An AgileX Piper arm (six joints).
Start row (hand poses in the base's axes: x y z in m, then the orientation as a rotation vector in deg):
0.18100 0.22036 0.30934 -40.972 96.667 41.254
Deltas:
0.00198 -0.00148 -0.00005 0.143 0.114 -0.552
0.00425 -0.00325 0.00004 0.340 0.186 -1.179
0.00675 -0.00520 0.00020 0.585 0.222 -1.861
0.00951 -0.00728 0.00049 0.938 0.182 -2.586
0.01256 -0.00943 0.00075 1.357 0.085 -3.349
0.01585 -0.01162 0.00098 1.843 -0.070 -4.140
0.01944 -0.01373 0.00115 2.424 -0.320 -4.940
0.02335 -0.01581 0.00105 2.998 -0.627 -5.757
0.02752 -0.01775 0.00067 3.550 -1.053 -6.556
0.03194 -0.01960 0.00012 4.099 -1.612 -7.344
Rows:
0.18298 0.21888 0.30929 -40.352 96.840 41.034
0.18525 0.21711 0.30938 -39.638 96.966 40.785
0.18775 0.21516 0.30954 -38.851 97.047 40.518
0.19051 0.21308 0.30983 -37.971 97.015 40.271
0.19356 0.21093 0.31009 -37.027 96.906 40.022
0.19685 0.20874 0.31032 -36.028 96.715 39.778
0.20044 0.20663 0.31049 -34.982 96.392 39.559
0.20435 0.20455 0.31039 -33.943 96.020 39.294
0.20852 0.20261 0.31001 -32.970 95.543 38.970
0.21294 0.20076 0.30946 -32.047 94.944 38.590

